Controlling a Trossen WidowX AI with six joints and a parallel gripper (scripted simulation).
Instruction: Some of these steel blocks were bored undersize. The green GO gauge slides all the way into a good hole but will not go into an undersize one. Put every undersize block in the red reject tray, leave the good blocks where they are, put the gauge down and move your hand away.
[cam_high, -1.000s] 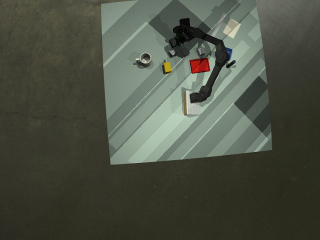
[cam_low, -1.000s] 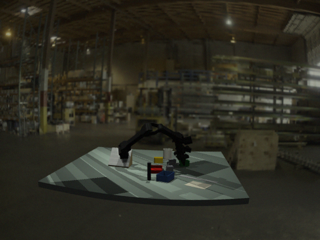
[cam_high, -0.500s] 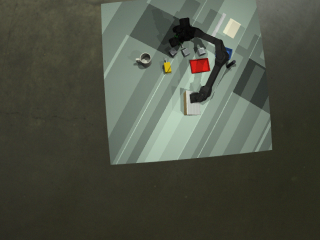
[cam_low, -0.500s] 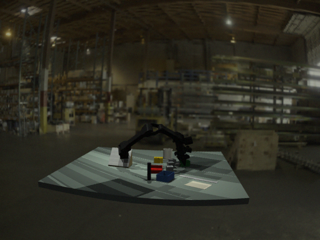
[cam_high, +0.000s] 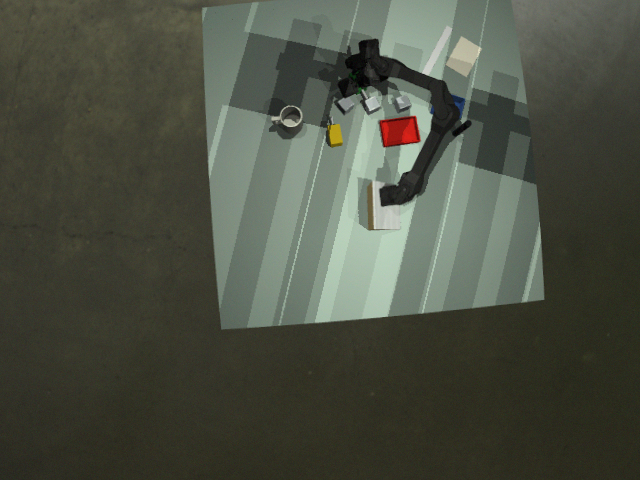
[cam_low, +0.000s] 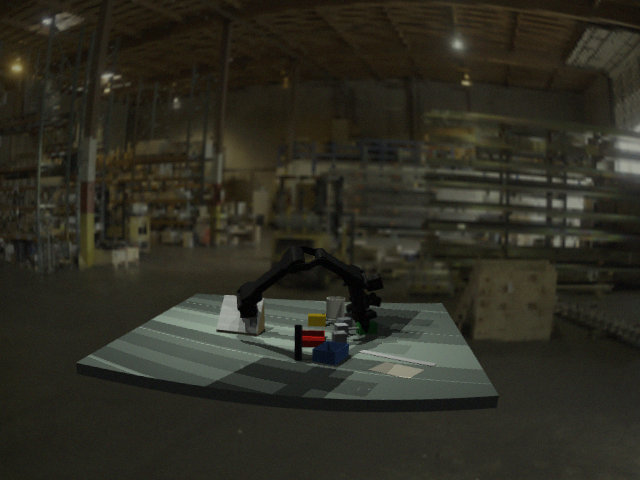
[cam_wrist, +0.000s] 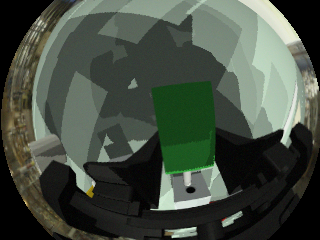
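Now: gripper tip 9 cm past the steel block, 3 cm to the left of it and 1 cm below it. From my gripper tip the other things lie so: red reject tray (20 cm behind, 13 cm to the right); yellow block (16 cm behind, 12 cm to the left, 1 cm above); green GO gauge (2 cm behind, 1 cm to the right, 1 cm above).
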